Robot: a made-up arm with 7 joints.
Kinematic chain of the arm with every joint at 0, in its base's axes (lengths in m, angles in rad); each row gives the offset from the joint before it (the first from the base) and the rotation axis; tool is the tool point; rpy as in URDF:
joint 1: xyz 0.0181 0.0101 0.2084 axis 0 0.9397 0.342
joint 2: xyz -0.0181 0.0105 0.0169 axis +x
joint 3: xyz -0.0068 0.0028 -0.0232 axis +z
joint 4: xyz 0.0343 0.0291 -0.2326 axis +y
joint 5: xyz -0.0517 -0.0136 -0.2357 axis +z
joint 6: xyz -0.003 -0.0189 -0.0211 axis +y
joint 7: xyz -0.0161 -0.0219 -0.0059 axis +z
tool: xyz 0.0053 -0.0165 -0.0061 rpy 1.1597 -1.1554 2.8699
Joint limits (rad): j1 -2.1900..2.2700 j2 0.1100..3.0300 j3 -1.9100..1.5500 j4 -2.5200..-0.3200 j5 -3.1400..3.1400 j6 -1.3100..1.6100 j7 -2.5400..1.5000
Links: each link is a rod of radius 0.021 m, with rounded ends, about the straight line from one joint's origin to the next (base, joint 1, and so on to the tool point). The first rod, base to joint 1, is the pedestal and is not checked.
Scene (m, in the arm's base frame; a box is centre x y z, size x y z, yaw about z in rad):
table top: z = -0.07
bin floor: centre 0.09 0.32 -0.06 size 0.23 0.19 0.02 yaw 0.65
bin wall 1: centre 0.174 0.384 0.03 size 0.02 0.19 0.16 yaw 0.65
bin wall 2: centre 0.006 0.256 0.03 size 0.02 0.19 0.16 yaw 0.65
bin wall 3: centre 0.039 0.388 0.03 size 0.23 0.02 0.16 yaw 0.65
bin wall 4: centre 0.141 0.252 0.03 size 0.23 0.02 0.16 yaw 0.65
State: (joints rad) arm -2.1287 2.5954 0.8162 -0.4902 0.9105 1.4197 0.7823
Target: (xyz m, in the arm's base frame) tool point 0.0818 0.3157 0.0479
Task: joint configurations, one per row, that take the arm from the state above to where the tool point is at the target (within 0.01 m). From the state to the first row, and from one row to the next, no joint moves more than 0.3 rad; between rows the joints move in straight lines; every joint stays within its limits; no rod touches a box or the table.
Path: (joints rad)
1: -1.8508 2.5851 0.5256 -0.7133 0.9219 1.4311 0.7541
2: -1.5729 2.5747 0.2349 -0.9365 0.9333 1.4425 0.7259
3: -1.2950 2.5644 -0.0557 -1.1596 0.9447 1.4538 0.6977
4: -1.0171 2.5541 -0.3464 -1.3827 0.9561 1.4652 0.6696
5: -0.7391 2.5438 -0.6370 -1.6058 0.9675 1.4766 0.6414
6: -0.4612 2.5334 -0.9277 -1.8290 0.9789 1.4880 0.6132
7: -0.1833 2.5231 -1.2183 -2.0521 0.9903 1.4994 0.5850
8: -0.1551 2.2357 -1.2497 -1.9423 0.9595 1.4808 0.6044
9: -0.1268 1.9484 -1.2811 -1.8326 0.9288 1.4622 0.6237

